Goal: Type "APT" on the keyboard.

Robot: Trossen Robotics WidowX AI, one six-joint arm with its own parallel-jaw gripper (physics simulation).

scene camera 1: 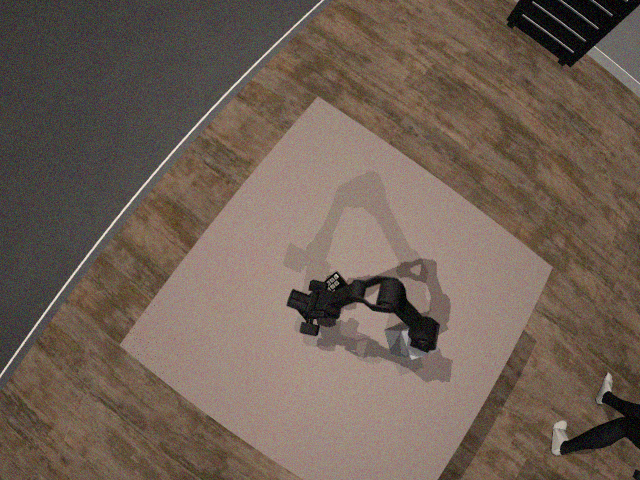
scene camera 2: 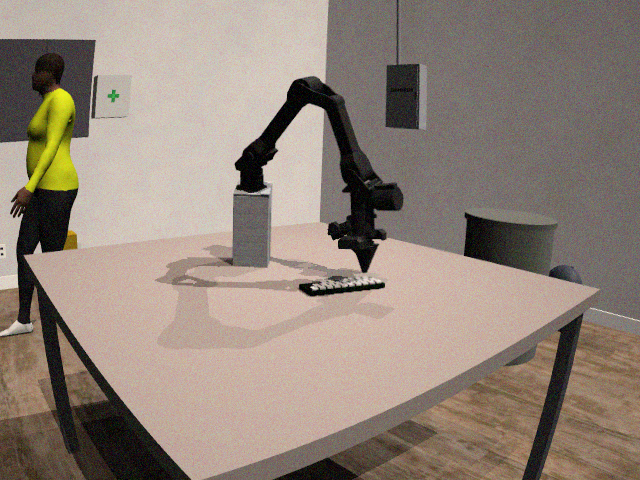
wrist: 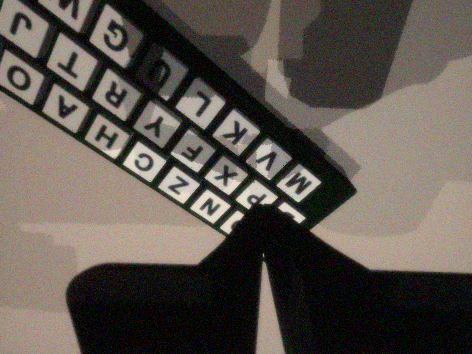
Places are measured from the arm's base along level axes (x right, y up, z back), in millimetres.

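Where they show: gripper, between the fingertips: (scene camera 2: 364, 272) (wrist: 261, 213); arm's base, origin of its link: (scene camera 1: 421, 340) (scene camera 2: 251, 187).
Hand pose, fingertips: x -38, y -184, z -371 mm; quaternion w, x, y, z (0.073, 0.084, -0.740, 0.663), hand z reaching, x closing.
Observation:
Each offset is from my fingertips to the top centre of the thing. Level surfaces: height alone.
The black keyboard @[dx +58, dy -17, dz +23 mm] (scene camera 1: 334, 280) (scene camera 2: 343, 286) (wrist: 327, 192) with white letter keys lies on the table, partly hidden by the arm in scene camera 1. My gripper (scene camera 2: 365, 270) (wrist: 261, 213) is shut and empty, pointing down. In scene camera 2 its tips appear a little above the keyboard's right part. In the wrist view the tips cover the lower part of the P key @[dx +1, dy -17, dz -4 mm] (wrist: 254, 195) and parts of the keys beside it. The A key @[dx +93, dy -17, dz +18 mm] (wrist: 65, 108) and the T key @[dx +89, dy -17, dz +38 mm] (wrist: 72, 61) show at the upper left. Whether the tips touch a key cannot be told.
The arm stands on a grey pedestal (scene camera 2: 251, 229) on the pinkish table @[dy -35 mm] (scene camera 1: 237, 248) (scene camera 2: 320, 382). A person (scene camera 2: 54, 139) in a yellow top stands behind the table at the left. A dark round bin (scene camera 2: 509, 242) stands beyond its right side.

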